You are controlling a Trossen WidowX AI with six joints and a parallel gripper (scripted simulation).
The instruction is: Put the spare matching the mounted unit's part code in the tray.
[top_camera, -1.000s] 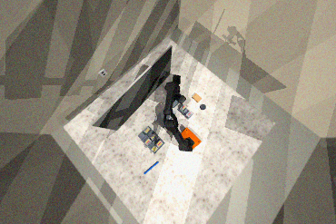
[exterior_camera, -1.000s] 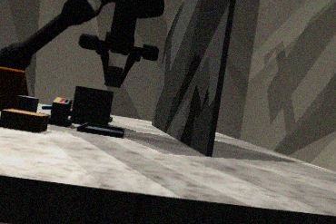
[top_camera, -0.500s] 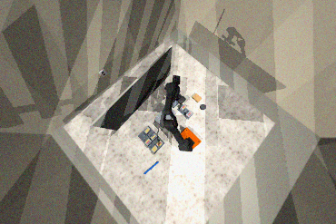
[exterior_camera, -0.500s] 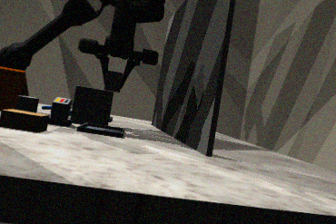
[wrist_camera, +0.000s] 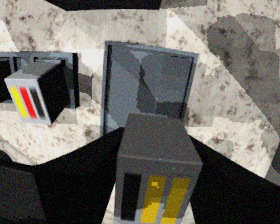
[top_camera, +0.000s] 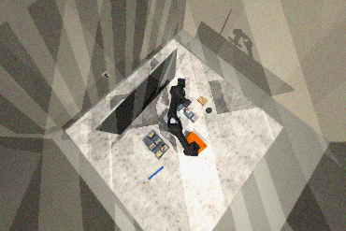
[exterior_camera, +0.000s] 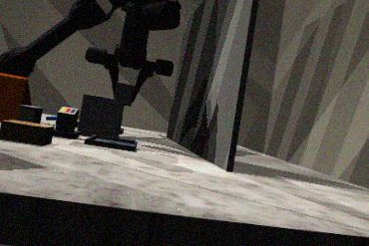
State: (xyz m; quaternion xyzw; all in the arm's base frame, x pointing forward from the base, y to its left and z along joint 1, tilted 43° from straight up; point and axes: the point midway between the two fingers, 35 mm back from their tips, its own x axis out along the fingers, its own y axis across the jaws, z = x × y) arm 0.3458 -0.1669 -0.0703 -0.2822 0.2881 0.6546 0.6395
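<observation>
The tray lies 90 mm below my gripper tip, 10 mm to the right of it and 10 mm behind it. Round my gripper tip: dark disc: 230 mm behind, 140 mm to the right, 90 mm below; wooden block: 160 mm to the right, 140 mm behind, 80 mm below; grey spare: 20 mm above, 10 mm to the right.
</observation>
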